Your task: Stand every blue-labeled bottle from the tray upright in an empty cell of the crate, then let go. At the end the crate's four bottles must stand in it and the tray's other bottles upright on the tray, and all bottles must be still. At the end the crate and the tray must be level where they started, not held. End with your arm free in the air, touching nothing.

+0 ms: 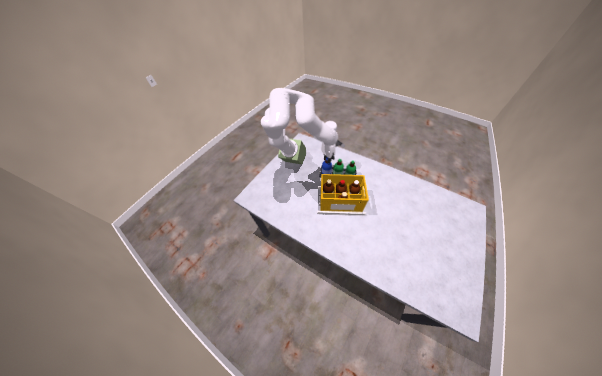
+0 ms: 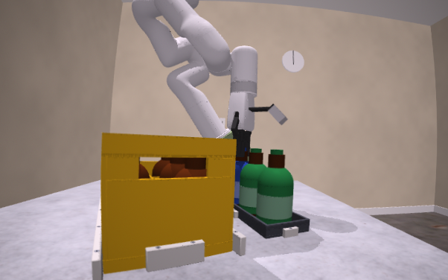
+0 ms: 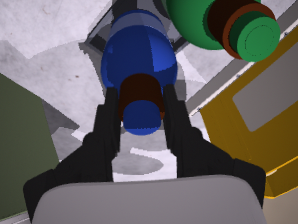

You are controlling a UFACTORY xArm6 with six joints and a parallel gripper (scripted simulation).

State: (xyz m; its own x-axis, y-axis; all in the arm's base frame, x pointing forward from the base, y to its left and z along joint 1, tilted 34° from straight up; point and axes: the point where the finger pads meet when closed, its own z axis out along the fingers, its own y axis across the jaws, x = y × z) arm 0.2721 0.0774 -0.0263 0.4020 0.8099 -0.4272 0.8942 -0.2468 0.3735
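The blue-labeled bottle lies 70 mm below my hand. The rest, counted from my hand: dark tray 80 mm ahead, 30 mm to the left, 140 mm below; then yellow crate 200 mm ahead, 170 mm to the right, 70 mm below.
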